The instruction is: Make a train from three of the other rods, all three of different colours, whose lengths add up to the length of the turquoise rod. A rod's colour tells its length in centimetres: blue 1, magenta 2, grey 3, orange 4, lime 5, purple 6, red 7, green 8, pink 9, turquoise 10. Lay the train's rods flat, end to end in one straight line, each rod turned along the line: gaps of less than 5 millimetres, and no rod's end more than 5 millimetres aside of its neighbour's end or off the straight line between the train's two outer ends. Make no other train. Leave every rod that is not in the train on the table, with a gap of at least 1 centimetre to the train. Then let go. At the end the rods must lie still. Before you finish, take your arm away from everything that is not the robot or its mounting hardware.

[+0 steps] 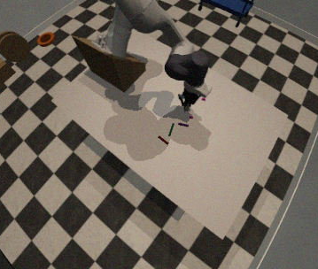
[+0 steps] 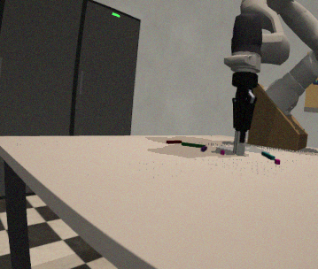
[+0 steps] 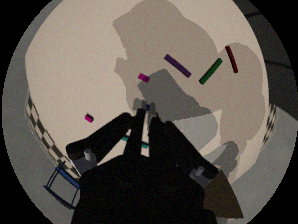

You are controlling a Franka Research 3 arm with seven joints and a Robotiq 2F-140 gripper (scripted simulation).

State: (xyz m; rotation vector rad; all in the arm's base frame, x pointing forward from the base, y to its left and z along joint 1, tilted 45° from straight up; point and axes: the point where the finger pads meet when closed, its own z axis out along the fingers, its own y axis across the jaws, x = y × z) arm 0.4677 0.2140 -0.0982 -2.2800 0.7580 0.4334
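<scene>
Right now the blue rod is 30 mm below my hand. From my hand the other things lie so: purple rod 90 mm to the right, 50 mm ahead, 30 mm below; turquoise rod 70 mm to the left, 50 mm behind, 30 mm below; green rod 160 mm to the right, 30 mm below, 20 mm ahead.
</scene>
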